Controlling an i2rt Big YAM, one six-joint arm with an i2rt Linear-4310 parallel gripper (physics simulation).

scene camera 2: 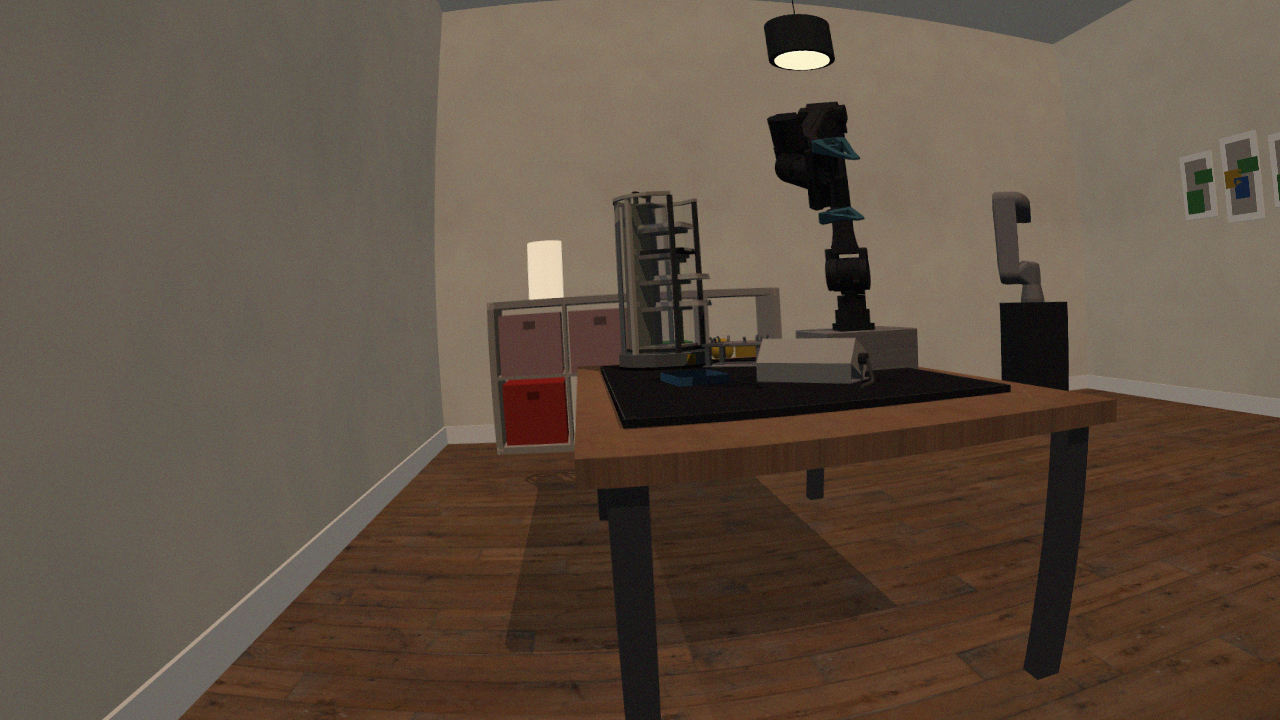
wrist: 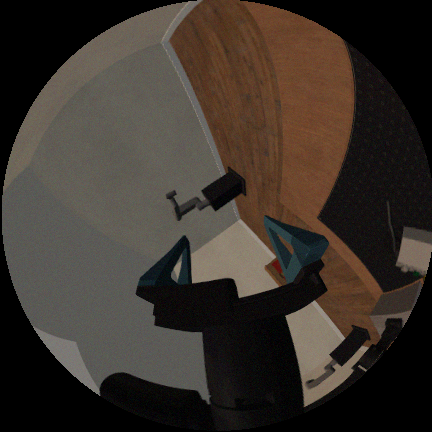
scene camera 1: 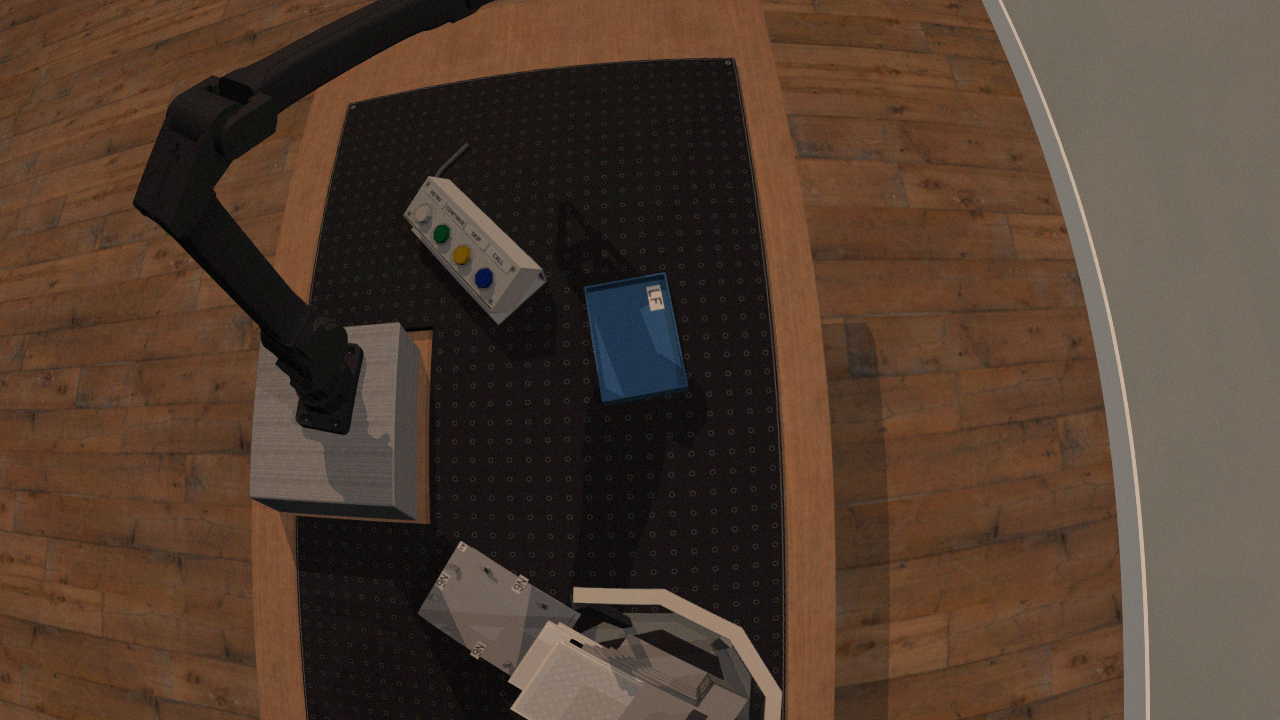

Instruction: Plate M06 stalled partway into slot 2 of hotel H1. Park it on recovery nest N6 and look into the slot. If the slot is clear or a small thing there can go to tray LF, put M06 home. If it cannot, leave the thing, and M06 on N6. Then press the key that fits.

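Seen in the pictures: gripper, between the fingertips: (scene camera 2: 859, 188) (wrist: 224, 229); arm's base, origin of its link: (scene camera 2: 853, 329) (scene camera 1: 330, 388).
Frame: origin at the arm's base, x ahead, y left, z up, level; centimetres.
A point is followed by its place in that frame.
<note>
My gripper (scene camera 2: 859, 187) @(z 23.5, x 10.9, y 61.7 cm) (wrist: 224, 229) @(z 23.5, x 10.9, y 61.7 cm) is open and empty, high above the table, away from the hotel. The hotel (scene camera 1: 662, 596) @(z 37.8, x 48.0, y -22.2 cm) (scene camera 2: 673, 268) @(z 17.0, x 42.3, y -22.6 cm) stands at the lower right of scene camera 1. A pale plate (scene camera 1: 572, 685) @(z 29.9, x 41.5, y -30.8 cm) juts from it; in scene camera 2 several plates stick out, and I cannot tell which is M06. The slot's inside is hidden. Nest N6 (scene camera 1: 474, 613) @(z -2.8, x 23.9, y -25.4 cm) lies beside the hotel, partly overhung, with no plate seen on it. The blue tray LF (scene camera 1: 633, 358) @(z -8.5, x 38.4, y 11.1 cm) (scene camera 2: 694, 377) @(z -7.2, x 38.2, y 21.6 cm) looks empty. The key box (scene camera 1: 487, 232) @(z -0.9, x 18.2, y 23.7 cm) (scene camera 2: 805, 360) @(z -4.5, x 16.5, y 27.7 cm) (wrist: 415, 250) has white, green, yellow and blue keys.
The arm's grey pedestal (scene camera 1: 286, 456) @(z 0.1, x -5.6, y -10.5 cm) (scene camera 2: 895, 344) @(z -3.5, x -8.9, y 7.4 cm) stands at the table's left edge in scene camera 1. The black mat (scene camera 1: 501, 447) @(z -8.7, x 23.4, y -2.2 cm) lies on the wooden table (scene camera 1: 801, 447) @(z -10.1, x 60.7, y 2.0 cm). A shelf unit (scene camera 2: 492, 385) and another arm on a black stand (scene camera 2: 1033, 344) are in the background.
</note>
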